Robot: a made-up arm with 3 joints.
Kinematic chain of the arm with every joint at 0, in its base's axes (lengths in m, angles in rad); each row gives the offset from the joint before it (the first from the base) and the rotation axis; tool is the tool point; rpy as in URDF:
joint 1: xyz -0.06 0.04 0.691 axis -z
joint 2: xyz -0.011 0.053 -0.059 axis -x
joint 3: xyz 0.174 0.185 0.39 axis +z
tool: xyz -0.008 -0.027 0.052 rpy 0 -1.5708 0
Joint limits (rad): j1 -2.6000..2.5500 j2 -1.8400..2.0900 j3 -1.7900..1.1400
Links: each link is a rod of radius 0.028 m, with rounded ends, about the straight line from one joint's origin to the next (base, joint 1, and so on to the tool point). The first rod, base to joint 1, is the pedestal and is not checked.
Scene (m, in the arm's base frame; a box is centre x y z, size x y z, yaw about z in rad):
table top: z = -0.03
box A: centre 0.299 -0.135 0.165 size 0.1 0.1 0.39 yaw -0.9
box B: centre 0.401 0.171 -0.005 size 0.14 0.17 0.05 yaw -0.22
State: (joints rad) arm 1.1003 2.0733 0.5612
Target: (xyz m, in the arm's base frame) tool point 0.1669 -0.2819 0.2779
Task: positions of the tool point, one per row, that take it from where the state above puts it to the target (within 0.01 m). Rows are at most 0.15 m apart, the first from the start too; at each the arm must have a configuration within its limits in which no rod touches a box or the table.
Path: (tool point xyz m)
1: 0.4028 0.1102 0.3570
2: 0.4423 0.1650 0.4459
3: 0.4546 0.0166 0.4461
4: 0.4242 -0.1280 0.4454
5: 0.3543 -0.2570 0.4436
6: 0.2512 -0.3602 0.4408
7: 0.2174 -0.3247 0.3528
8: 0.1669 -0.2819 0.2779

